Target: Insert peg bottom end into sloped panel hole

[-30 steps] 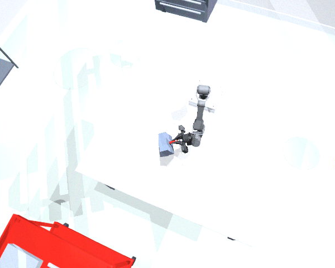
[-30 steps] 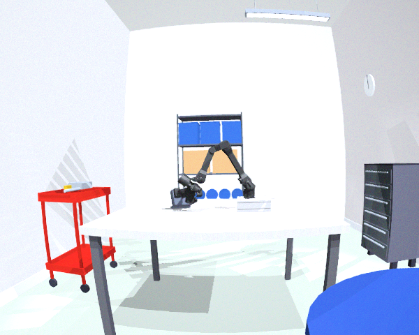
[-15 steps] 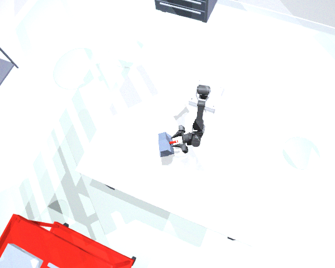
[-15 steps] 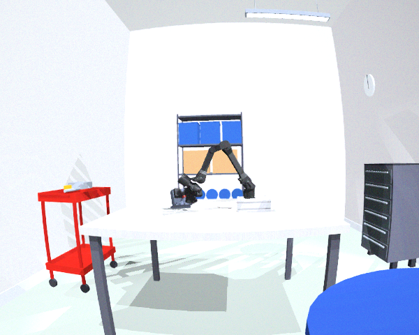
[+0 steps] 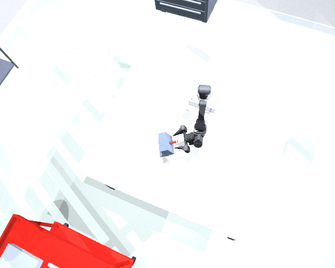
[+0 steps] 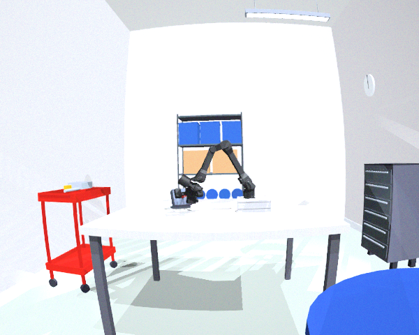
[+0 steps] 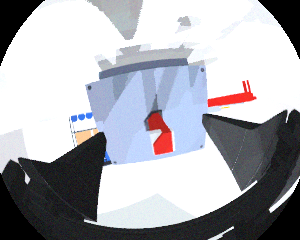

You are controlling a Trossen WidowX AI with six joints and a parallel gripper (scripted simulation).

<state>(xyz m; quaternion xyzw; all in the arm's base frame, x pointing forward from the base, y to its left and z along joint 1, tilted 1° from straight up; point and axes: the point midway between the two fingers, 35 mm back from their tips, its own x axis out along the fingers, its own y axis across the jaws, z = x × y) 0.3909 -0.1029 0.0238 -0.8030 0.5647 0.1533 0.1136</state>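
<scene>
Right now my gripper tip is 10 mm to the right of the red peg. Round my gripper tip: sloped grey panel: 50 mm to the right, 20 mm ahead, 10 mm below.
</scene>
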